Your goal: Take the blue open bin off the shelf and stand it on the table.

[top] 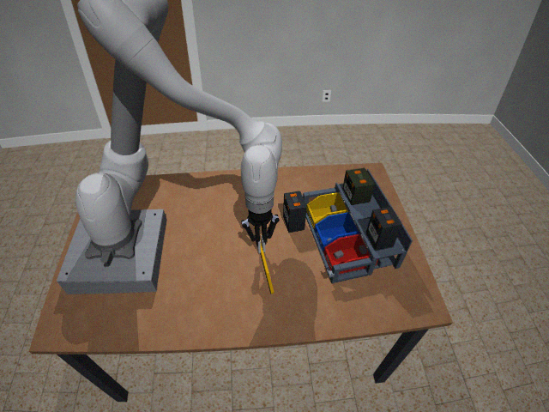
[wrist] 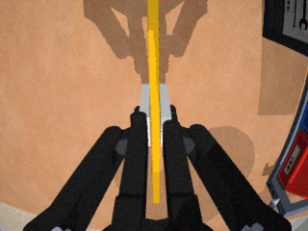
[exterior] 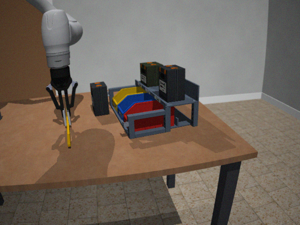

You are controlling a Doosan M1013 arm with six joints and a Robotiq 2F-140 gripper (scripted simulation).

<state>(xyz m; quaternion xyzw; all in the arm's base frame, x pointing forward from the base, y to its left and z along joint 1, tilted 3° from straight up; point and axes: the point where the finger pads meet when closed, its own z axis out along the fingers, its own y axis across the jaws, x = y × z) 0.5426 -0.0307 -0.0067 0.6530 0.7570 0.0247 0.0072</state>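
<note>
Right now my hand is 30 cm short of the blue open bin and 5 cm to the right of it. Also, from my hand: yellow bin (29 cm ahead, 16 cm to the left); then black box (14 cm ahead, 13 cm to the left, 2 cm above); then yellow strip (3 cm below).
</note>
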